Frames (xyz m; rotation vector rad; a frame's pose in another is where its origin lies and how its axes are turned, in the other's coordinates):
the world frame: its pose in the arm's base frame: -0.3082 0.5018 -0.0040 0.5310 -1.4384 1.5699
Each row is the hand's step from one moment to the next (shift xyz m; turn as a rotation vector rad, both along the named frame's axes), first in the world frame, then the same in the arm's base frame.
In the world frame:
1: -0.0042 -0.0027 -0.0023 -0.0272 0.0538 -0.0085
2: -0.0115 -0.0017 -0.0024 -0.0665 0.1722 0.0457
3: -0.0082 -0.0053 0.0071 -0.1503 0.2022 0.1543
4: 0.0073 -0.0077 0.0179 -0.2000 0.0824 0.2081
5: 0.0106 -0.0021 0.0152 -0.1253 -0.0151 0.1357
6: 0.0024 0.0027 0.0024 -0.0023 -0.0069 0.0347
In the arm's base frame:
1: 0.0049 0.0005 -0.0024 -0.0292 0.0042 -0.0533
2: 0.0077 -0.0017 -0.0089 -0.1224 -0.0482 -0.1373
3: 0.0066 -0.0099 -0.0021 -0.1342 -0.1749 -0.1967
4: -0.0018 -0.0152 0.0142 -0.0240 -0.2534 -0.1591
5: -0.0074 -0.0110 0.0131 0.0391 -0.1702 -0.0620
6: -0.0040 -0.0012 0.0010 -0.0021 -0.0340 0.0098

